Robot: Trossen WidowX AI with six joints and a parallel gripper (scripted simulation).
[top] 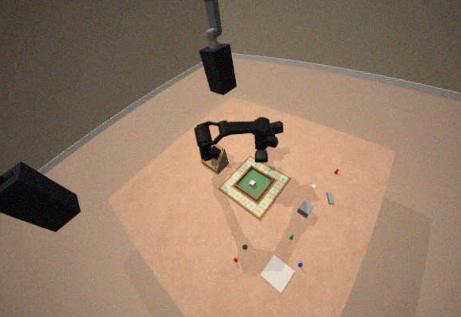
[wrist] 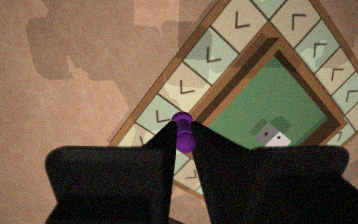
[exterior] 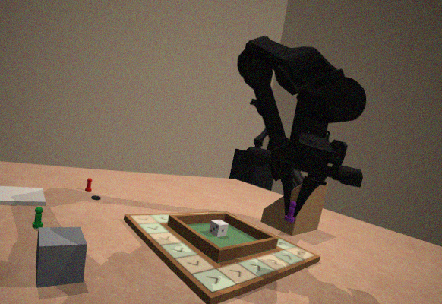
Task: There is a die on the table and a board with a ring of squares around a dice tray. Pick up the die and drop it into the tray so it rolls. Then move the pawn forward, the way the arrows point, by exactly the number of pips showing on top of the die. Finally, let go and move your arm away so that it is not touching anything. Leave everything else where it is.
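My gripper tip is 40 mm short of the green dice tray, 120 mm to the left of it and 90 mm above it. Also, from my gripper tip: grey cube 320 mm ahead, 90 mm to the right, 70 mm below; then white die 40 mm ahead, 130 mm to the right, 70 mm below; then purple pawn 10 mm above.
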